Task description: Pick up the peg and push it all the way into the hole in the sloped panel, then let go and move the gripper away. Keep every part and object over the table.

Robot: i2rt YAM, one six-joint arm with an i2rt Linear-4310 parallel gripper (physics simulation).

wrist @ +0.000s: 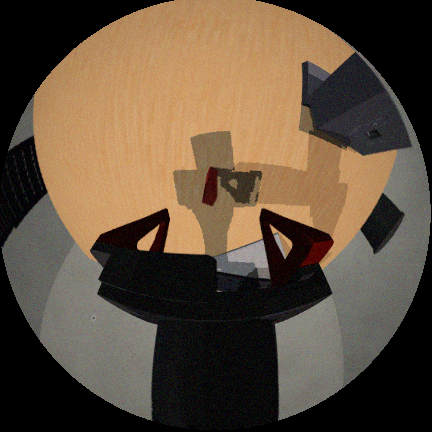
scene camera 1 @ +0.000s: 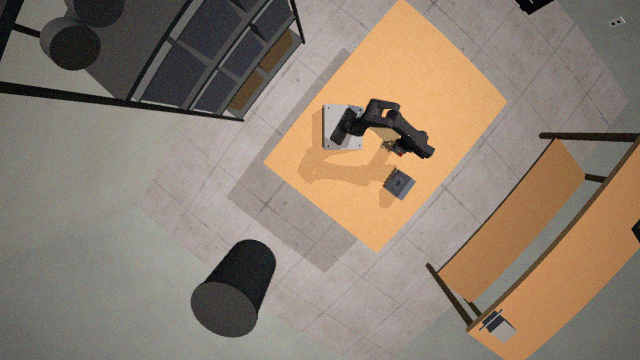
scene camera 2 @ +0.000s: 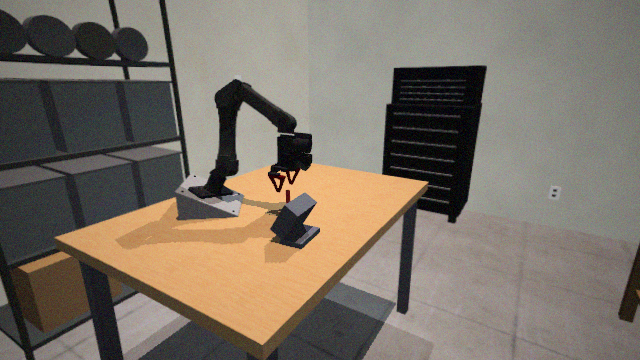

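Seen in the pictures: gripper, between the fingertips: (wrist: 214, 212) (scene camera 1: 398, 140) (scene camera 2: 284, 188); arm's base, origin of its link: (wrist: 248, 285) (scene camera 1: 343, 126) (scene camera 2: 211, 191).
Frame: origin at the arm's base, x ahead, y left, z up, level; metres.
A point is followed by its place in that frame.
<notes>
The dark red peg (scene camera 2: 287, 195) @(y 0.113, x 0.290, z -0.002 m) (wrist: 210, 186) @(y 0.118, x 0.295, z 0.001 m) stands upright on the table, behind the panel block in the second scene view; its lower end is hidden there. In the first scene view I cannot make it out near the gripper. The grey block with the sloped panel (scene camera 1: 406, 190) @(y -0.072, x 0.468, z 0.059 m) (scene camera 2: 291, 216) @(y -0.133, x 0.469, z 0.042 m) (wrist: 355, 100) stands on its base plate near the peg. Its small square hole (scene camera 1: 398, 183) @(y -0.068, x 0.424, z 0.014 m) (wrist: 373, 133) @(y -0.077, x 0.418, z 0.026 m) shows in the first scene view and the wrist view. My gripper (scene camera 1: 396, 148) @(y 0.113, x 0.279, z 0.027 m) (scene camera 2: 285, 186) @(y 0.113, x 0.279, z 0.027 m) (wrist: 214, 212) @(y 0.113, x 0.279, z 0.027 m) is open and empty, pointing down above the peg, with its fingertips apart from it.
The arm's pale wedge-shaped base (scene camera 1: 327, 127) @(y -0.055, x -0.064, z 0.042 m) (scene camera 2: 200, 212) @(y -0.113, x 0.055, z -0.035 m) stands on the wooden table (scene camera 1: 420, 55) @(y 0.592, x 0.116, z -0.062 m) (scene camera 2: 200, 280) @(y -0.390, x 0.351, z -0.063 m). The sloped block lies between the peg and the near long edge of the table. A storage rack (scene camera 2: 176, 107) and a black drawer cabinet (scene camera 2: 430, 145) stand beyond the table.
</notes>
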